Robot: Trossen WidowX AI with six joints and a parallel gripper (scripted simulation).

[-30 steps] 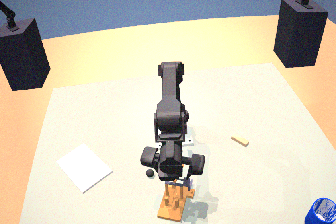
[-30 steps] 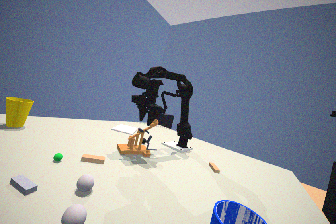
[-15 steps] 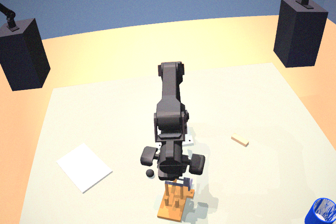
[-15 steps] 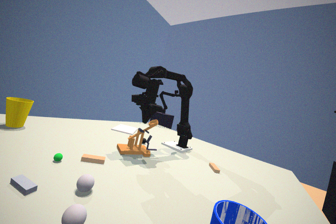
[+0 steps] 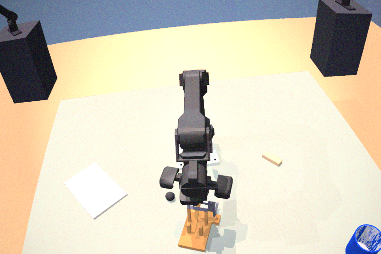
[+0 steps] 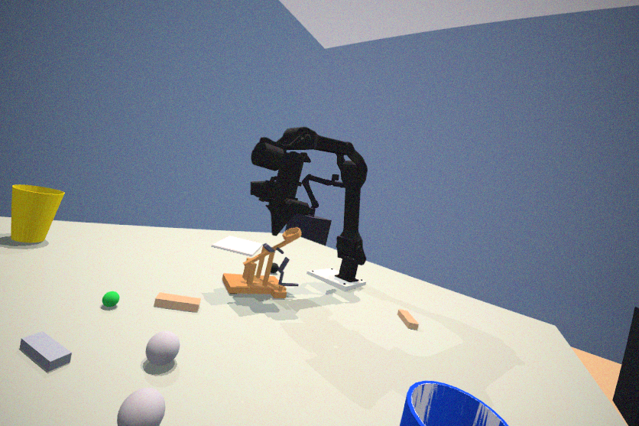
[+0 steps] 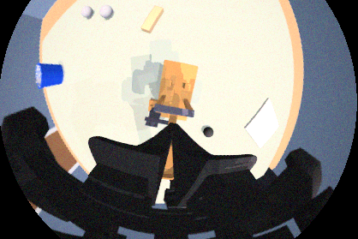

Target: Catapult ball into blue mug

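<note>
Right now the orange wooden catapult is 2 cm to the left of my gripper tip and 6 cm below it. Round my gripper tip: green ball: 32 cm ahead, 12 cm below; then dark ball: 11 cm behind, 8 cm to the right, 12 cm below; then white sheet: 17 cm behind, 36 cm to the right, 13 cm below.
</note>
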